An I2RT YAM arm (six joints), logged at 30 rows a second.
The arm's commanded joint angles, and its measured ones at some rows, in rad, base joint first. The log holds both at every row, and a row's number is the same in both.
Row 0, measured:
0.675, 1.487, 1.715, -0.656, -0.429, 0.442
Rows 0 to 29, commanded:
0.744, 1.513, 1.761, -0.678, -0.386, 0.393
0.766, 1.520, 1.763, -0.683, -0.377, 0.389
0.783, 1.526, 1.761, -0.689, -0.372, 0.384
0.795, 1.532, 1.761, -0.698, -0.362, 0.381
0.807, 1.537, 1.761, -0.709, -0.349, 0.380
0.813, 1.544, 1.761, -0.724, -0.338, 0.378
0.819, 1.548, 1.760, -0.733, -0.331, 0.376
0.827, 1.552, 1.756, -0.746, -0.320, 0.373
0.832, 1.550, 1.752, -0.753, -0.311, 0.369
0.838, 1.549, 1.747, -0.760, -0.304, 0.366
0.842, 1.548, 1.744, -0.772, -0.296, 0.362
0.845, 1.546, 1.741, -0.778, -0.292, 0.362
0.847, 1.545, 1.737, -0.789, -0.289, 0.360
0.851, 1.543, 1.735, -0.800, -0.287, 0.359
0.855, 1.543, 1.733, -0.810, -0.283, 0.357
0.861, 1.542, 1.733, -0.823, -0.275, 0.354
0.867, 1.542, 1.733, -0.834, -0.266, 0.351
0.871, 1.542, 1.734, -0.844, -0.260, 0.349
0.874, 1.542, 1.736, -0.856, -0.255, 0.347
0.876, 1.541, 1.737, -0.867, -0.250, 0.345
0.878, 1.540, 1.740, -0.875, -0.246, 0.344
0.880, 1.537, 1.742, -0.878, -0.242, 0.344
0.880, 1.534, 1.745, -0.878, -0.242, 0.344
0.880, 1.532, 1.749, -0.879, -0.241, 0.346
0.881, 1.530, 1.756, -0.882, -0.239, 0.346
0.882, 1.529, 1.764, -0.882, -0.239, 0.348
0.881, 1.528, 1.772, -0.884, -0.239, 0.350
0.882, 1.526, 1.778, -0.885, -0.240, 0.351
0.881, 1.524, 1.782, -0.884, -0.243, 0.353
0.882, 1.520, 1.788, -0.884, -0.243, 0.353
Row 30, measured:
0.878, 1.578, 1.737, -0.881, -0.260, 0.367
